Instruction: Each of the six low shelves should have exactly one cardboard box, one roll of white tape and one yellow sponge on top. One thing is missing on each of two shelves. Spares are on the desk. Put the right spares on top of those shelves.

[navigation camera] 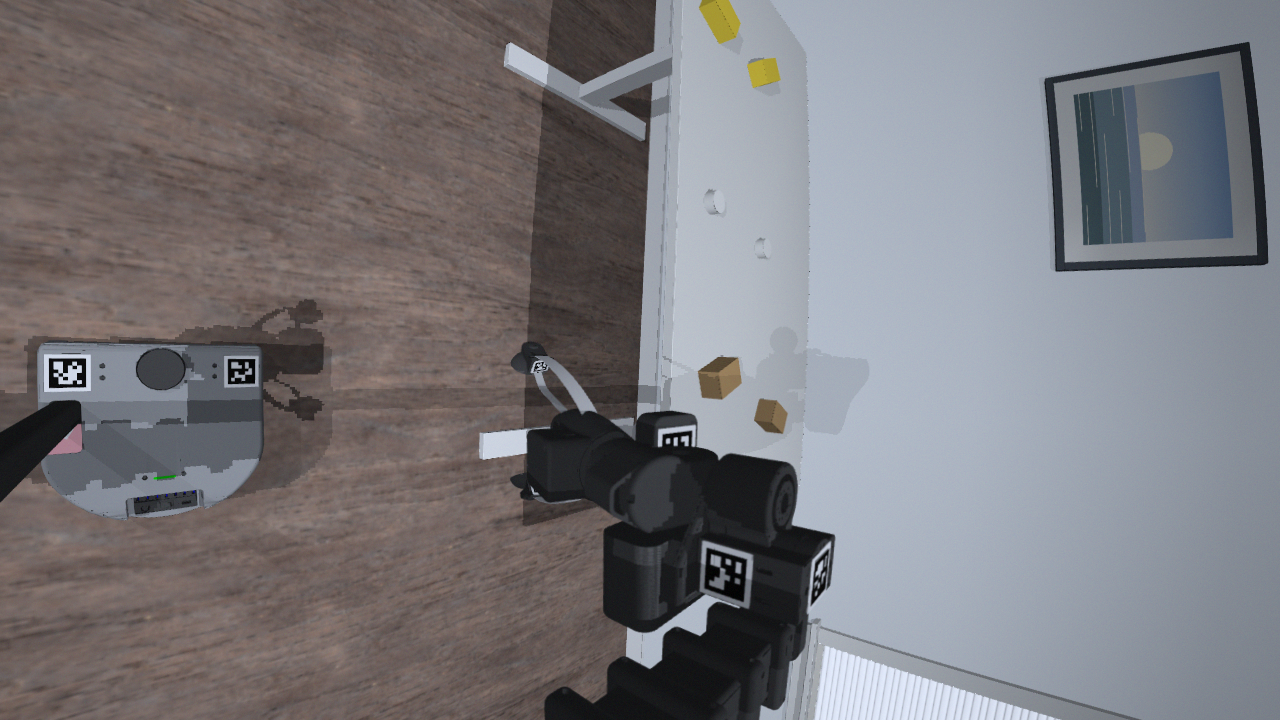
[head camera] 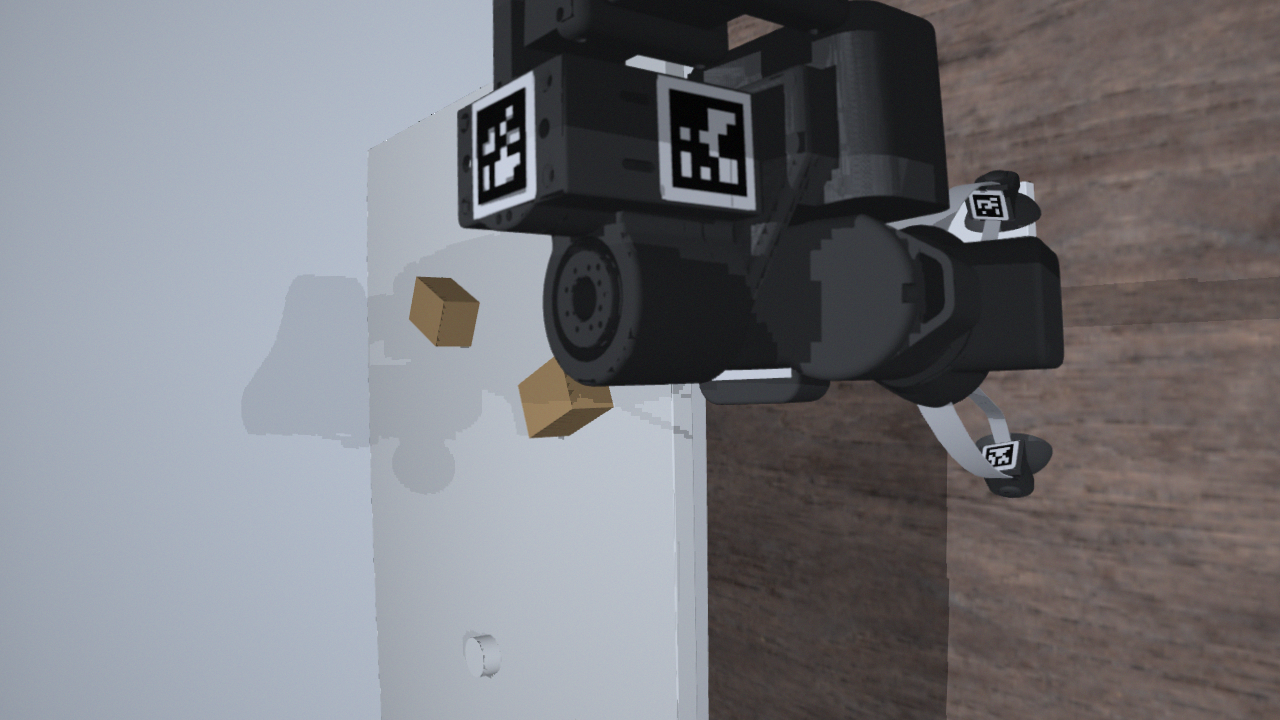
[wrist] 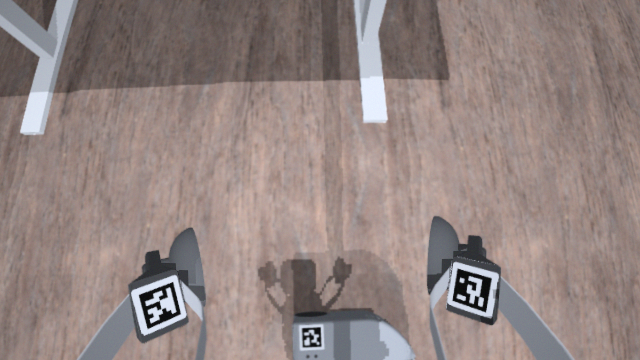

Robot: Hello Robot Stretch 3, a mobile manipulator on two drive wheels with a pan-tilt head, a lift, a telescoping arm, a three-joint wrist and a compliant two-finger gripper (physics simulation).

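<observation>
My gripper is open and empty, its fingers wide apart above the floor, out past the desk's front edge. On the white desk, one cardboard box sits nearer the front; my wrist partly covers it in the head view. The other cardboard box sits nearer the wall. One white tape roll lies toward the wall, another tape roll nearer the front. Two yellow sponges, one nearer the front and one behind, lie farther along. The low shelves do not show.
A white desk leg stands on the floor near my gripper, and another desk leg farther along. My base stands on the wood floor. A framed picture hangs on the wall behind the desk.
</observation>
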